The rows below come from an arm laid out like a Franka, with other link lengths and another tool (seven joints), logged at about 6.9 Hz.
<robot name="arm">
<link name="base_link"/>
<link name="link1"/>
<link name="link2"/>
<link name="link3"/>
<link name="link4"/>
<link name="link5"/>
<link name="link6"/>
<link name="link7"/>
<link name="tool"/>
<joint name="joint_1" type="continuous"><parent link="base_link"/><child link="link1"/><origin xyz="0 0 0.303" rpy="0 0 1.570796"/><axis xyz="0 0 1"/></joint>
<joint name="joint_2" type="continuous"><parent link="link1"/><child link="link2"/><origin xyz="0 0 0" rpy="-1.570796 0 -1.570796"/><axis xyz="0 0 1"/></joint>
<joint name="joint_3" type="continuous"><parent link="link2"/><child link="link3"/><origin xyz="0 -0.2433 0" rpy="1.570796 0 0"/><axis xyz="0 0 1"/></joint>
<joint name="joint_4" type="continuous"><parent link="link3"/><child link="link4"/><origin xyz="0.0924 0 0" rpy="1.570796 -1.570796 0"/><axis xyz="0 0 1"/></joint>
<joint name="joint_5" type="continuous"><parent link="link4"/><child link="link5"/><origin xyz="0.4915 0.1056 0" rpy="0 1.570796 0"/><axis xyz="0 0 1"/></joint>
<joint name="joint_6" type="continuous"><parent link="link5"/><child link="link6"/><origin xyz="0 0 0" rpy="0 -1.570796 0"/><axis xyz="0 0 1"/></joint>
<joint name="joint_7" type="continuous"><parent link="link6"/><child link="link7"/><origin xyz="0 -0.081 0" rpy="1.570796 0 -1.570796"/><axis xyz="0 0 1"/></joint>
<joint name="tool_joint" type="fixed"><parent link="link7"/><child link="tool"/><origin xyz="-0.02 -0.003 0.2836" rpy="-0.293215 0 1.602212"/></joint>
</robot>
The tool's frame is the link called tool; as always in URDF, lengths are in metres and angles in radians. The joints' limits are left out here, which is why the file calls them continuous.
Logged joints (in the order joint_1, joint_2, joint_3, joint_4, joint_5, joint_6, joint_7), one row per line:
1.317, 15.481, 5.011, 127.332, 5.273, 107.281, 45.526
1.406, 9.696, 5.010, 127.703, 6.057, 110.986, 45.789
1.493, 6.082, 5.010, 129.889, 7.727, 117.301, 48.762
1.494, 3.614, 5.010, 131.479, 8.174, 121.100, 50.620
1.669, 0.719, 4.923, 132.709, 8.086, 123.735, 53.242
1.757, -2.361, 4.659, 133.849, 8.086, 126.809, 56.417
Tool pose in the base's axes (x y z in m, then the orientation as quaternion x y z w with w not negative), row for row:
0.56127, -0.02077, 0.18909, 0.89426, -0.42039, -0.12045, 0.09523
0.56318, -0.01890, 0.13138, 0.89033, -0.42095, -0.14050, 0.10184
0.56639, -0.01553, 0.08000, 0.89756, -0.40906, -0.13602, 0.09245
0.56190, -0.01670, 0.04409, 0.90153, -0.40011, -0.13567, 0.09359
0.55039, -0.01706, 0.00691, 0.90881, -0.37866, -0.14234, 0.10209
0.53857, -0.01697, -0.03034, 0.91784, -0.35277, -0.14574, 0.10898
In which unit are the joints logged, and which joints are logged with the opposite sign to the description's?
The joints are logged in degrees. Opposite sign: joint_2, joint_3, joint_4, joint_7.
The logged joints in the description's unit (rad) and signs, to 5 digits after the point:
0.02299, -0.27019, -0.08746, -2.22236, 0.09203, 1.87241, -0.79458
0.02454, -0.16923, -0.08744, -2.22884, 0.10571, 1.93707, -0.79917
0.02606, -0.10615, -0.08744, -2.26699, 0.13486, 2.04729, -0.85106
0.02608, -0.06308, -0.08744, -2.29474, 0.14266, 2.11359, -0.88349
0.02913, -0.01255, -0.08592, -2.31621, 0.14113, 2.15958, -0.92925
0.03067, 0.04121, -0.08131, -2.33611, 0.14113, 2.21323, -0.98466

